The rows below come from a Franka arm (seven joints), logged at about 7 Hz.
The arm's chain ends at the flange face. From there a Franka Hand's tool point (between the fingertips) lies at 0.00 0.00 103.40 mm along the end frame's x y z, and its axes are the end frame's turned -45 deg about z.
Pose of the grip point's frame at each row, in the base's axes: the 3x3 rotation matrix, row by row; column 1 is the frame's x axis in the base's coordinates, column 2 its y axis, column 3 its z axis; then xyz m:
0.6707 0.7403 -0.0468; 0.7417 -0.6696 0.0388; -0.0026 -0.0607 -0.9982; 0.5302 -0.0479 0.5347
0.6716 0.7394 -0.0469; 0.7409 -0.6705 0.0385; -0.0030 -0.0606 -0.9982; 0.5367 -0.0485 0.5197
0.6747 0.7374 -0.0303; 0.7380 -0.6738 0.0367; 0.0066 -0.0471 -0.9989; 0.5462 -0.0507 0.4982
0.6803 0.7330 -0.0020; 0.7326 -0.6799 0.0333; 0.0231 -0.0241 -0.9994; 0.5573 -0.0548 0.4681
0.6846 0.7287 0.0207; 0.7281 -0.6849 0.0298; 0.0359 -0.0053 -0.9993; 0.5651 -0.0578 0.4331
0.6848 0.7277 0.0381; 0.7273 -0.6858 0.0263; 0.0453 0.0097 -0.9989; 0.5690 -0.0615 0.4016
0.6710 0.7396 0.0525; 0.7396 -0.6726 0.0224; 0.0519 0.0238 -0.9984; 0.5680 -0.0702 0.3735
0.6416 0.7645 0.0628; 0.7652 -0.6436 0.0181; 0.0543 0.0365 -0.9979; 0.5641 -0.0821 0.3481
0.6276 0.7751 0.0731; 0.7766 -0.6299 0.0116; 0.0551 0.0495 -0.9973; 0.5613 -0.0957 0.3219
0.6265 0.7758 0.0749; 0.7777 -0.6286 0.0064; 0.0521 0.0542 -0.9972; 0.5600 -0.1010 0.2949
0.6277 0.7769 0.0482; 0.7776 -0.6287 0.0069; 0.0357 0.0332 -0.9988; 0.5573 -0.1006 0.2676
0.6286 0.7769 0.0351; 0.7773 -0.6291 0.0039; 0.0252 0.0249 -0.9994; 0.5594 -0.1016 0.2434
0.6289 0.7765 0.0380; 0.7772 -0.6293 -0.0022; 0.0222 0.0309 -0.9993; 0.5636 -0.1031 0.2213
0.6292 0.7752 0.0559; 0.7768 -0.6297 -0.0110; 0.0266 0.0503 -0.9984; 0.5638 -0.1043 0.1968
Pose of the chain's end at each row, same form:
0.9977 0.0492 -0.0468; 0.0510 -0.9979 0.0388; -0.0448 -0.0411 -0.9982; 0.5350 -0.0519 0.6379
0.9977 0.0479 -0.0469; 0.0498 -0.9980 0.0385; -0.0450 -0.0407 -0.9982; 0.5415 -0.0525 0.6229
0.9985 0.0443 -0.0303; 0.0454 -0.9983 0.0367; -0.0286 -0.0380 -0.9989; 0.5493 -0.0545 0.6015
0.9994 0.0373 -0.0020; 0.0373 -0.9988 0.0333; -0.0007 -0.0334 -0.9994; 0.5575 -0.0582 0.5714
0.9994 0.0312 0.0207; 0.0305 -0.9991 0.0298; 0.0216 -0.0291 -0.9993; 0.5630 -0.0609 0.5364
0.9988 0.0303 0.0381; 0.0293 -0.9992 0.0263; 0.0389 -0.0252 -0.9989; 0.5651 -0.0642 0.5049
0.9974 0.0485 0.0525; 0.0474 -0.9986 0.0224; 0.0535 -0.0199 -0.9984; 0.5626 -0.0725 0.4767
0.9943 0.0869 0.0628; 0.0860 -0.9962 0.0181; 0.0642 -0.0126 -0.9979; 0.5576 -0.0840 0.4513
0.9919 0.1043 0.0731; 0.1037 -0.9945 0.0116; 0.0740 -0.0040 -0.9973; 0.5537 -0.0969 0.4250
0.9916 0.1056 0.0749; 0.1054 -0.9944 0.0064; 0.0752 0.0015 -0.9972; 0.5523 -0.1017 0.3980
0.9932 0.1055 0.0482; 0.1053 -0.9944 0.0069; 0.0487 -0.0018 -0.9988; 0.5523 -0.1013 0.3709
0.9938 0.1049 0.0351; 0.1048 -0.9945 0.0039; 0.0354 -0.0002 -0.9994; 0.5558 -0.1020 0.3467
0.9938 0.1044 0.0380; 0.1046 -0.9945 -0.0022; 0.0375 0.0062 -0.9993; 0.5597 -0.1029 0.3246
0.9931 0.1032 0.0559; 0.1040 -0.9945 -0.0110; 0.0544 0.0168 -0.9984; 0.5580 -0.1032 0.3000

